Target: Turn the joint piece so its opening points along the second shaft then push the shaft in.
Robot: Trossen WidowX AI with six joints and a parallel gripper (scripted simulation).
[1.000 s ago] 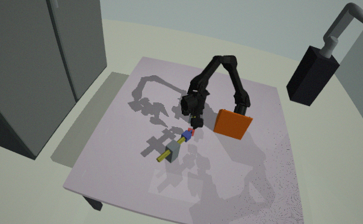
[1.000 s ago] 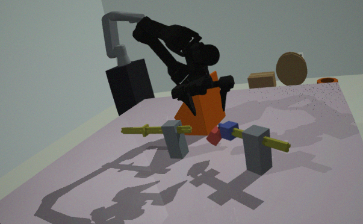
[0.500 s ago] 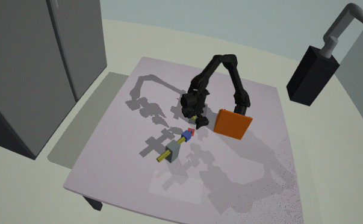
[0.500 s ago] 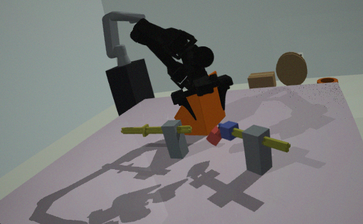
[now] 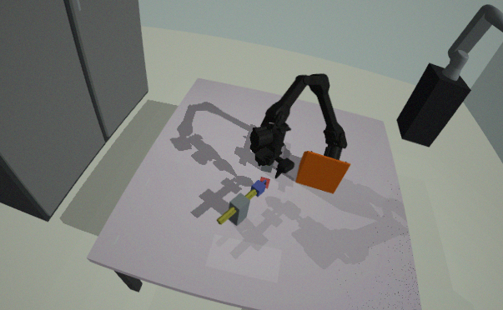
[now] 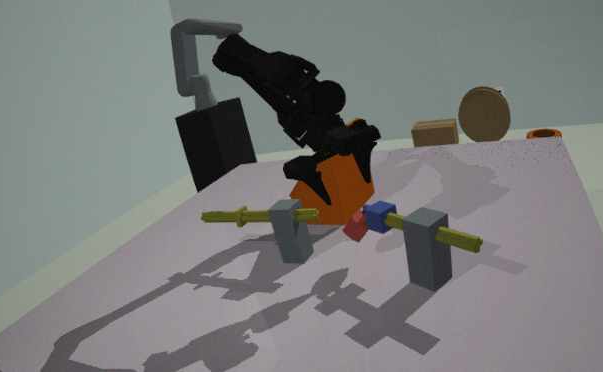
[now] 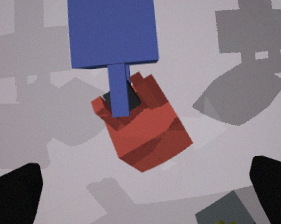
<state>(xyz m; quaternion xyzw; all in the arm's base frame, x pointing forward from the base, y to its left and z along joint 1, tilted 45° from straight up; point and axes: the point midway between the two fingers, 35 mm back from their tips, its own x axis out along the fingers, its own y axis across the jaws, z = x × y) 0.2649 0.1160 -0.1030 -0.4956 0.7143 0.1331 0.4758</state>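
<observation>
My gripper tip is 6 cm above the red joint piece and 1 cm to the right of it.
</observation>
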